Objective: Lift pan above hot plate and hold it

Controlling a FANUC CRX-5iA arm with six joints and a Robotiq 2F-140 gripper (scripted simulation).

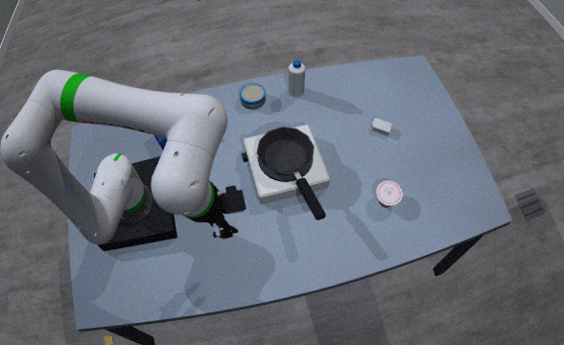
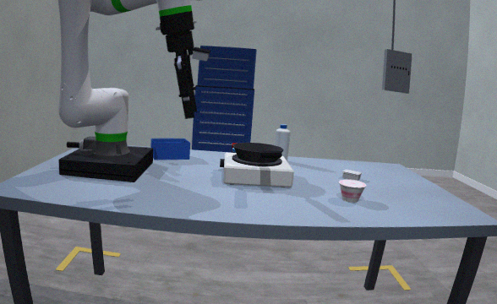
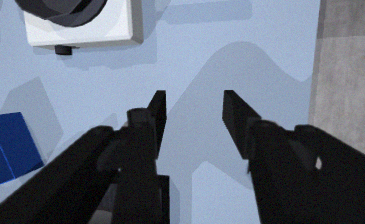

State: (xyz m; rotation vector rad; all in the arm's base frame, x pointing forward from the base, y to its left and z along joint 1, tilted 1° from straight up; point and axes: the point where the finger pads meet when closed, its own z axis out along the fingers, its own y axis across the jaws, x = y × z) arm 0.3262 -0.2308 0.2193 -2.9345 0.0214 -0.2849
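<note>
Right now the black pan is 24 cm ahead of my hand, 22 cm to the left of it and 17 cm below it. From my hand the other things lie so: white hot plate (28 cm to the left, 24 cm below, 21 cm ahead); then pink-rimmed cup (54 cm ahead, 24 cm below, 6 cm to the left); then blue bin (54 cm to the left, 26 cm below, 14 cm behind).
</note>
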